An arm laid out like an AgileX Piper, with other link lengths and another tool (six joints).
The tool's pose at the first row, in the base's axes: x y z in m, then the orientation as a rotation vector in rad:
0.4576, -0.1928, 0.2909, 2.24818, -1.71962, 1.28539
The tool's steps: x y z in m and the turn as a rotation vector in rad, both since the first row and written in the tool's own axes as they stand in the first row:
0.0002, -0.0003, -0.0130, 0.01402, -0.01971, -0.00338
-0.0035, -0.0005, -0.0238, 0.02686, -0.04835, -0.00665
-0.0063, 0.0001, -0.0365, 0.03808, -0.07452, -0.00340
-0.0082, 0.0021, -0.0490, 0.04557, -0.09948, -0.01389
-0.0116, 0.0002, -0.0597, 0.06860, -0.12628, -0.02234
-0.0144, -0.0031, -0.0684, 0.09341, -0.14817, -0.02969
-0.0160, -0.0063, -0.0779, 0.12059, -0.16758, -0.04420
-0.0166, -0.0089, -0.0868, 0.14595, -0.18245, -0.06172
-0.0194, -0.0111, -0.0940, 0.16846, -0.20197, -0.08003
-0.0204, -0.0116, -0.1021, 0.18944, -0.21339, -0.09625
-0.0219, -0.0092, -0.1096, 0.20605, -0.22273, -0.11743
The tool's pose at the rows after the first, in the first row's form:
0.4503, -0.1866, 0.2997, 2.27799, -1.71778, 1.28302
0.4440, -0.1784, 0.3046, -2.30103, 1.70751, -1.26238
0.4361, -0.1703, 0.3110, -2.29694, 1.69096, -1.23260
0.4271, -0.1636, 0.3172, -2.30995, 1.66615, -1.20431
0.4223, -0.1550, 0.3229, -2.31227, 1.62665, -1.18216
0.4198, -0.1474, 0.3284, -2.31094, 1.58805, -1.16748
0.4168, -0.1403, 0.3350, -2.31527, 1.54150, -1.15810
0.4138, -0.1345, 0.3416, -2.32251, 1.49556, -1.15384
0.4112, -0.1280, 0.3456, -2.33208, 1.45050, -1.14171
0.4069, -0.1231, 0.3505, -2.33865, 1.41135, -1.13909
0.4005, -0.1193, 0.3535, -2.35217, 1.37245, -1.13713

